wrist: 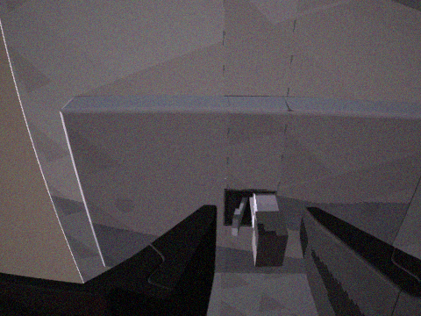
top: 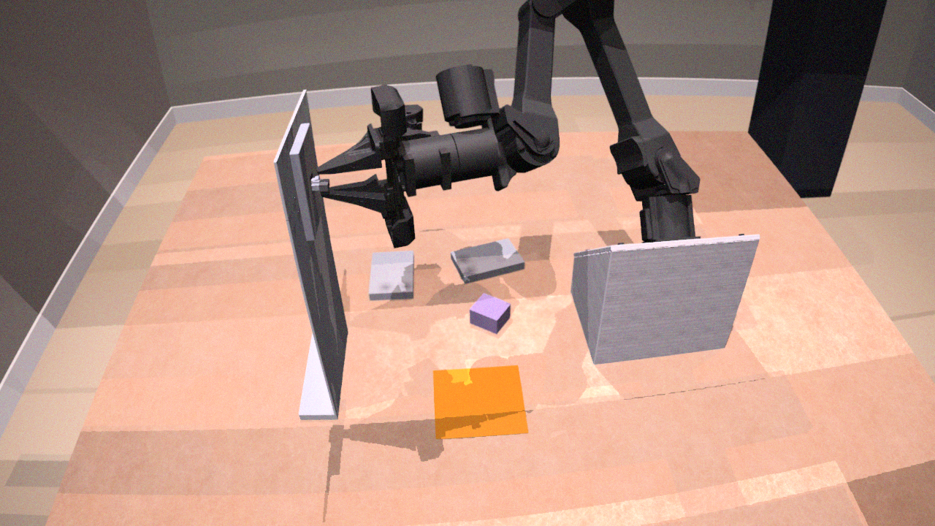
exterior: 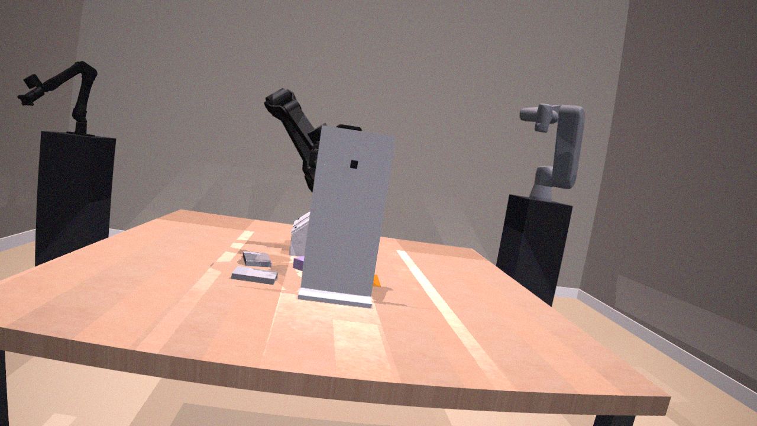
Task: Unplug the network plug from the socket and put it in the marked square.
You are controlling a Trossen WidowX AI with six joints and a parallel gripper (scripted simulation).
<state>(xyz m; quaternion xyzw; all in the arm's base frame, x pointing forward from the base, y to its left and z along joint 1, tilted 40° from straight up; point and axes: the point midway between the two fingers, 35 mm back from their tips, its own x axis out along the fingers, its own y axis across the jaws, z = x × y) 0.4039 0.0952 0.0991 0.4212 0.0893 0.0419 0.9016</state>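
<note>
Right now my gripper tip is 170 mm past the orange marked square, 70 mm to the right of it and 310 mm above it. Round my gripper tip: grey panel 30 mm ahead, 130 mm below; grey network plug 10 mm ahead.
</note>
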